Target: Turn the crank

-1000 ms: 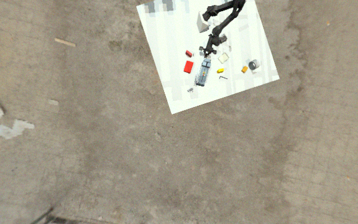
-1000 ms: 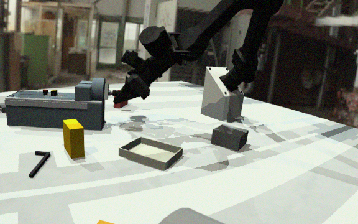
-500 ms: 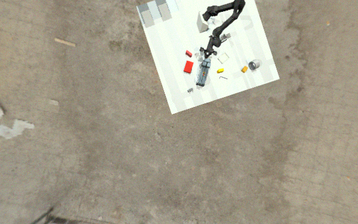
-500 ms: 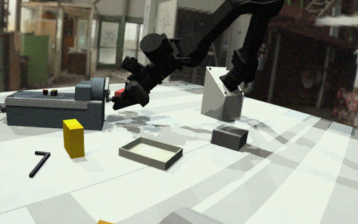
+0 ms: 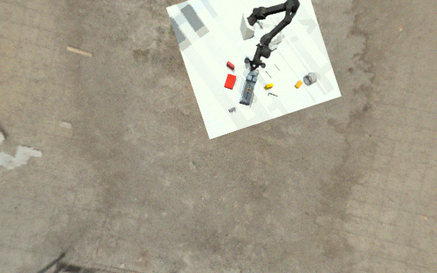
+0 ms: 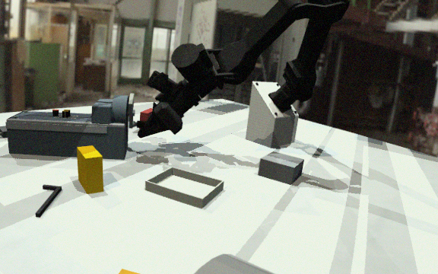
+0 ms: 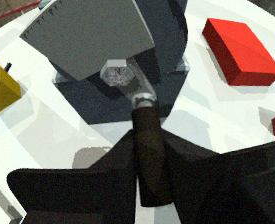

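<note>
Right now my gripper tip is 1 cm past the dark crank handle, 1 cm to the right of it and 3 cm below it. Round my gripper tip: flat red block: 2 cm behind, 20 cm to the right, 2 cm below; then red pointer: 15 cm ahead, 12 cm to the right, 4 cm above; then yellow block: 18 cm ahead, 9 cm to the left, 1 cm below.
</note>
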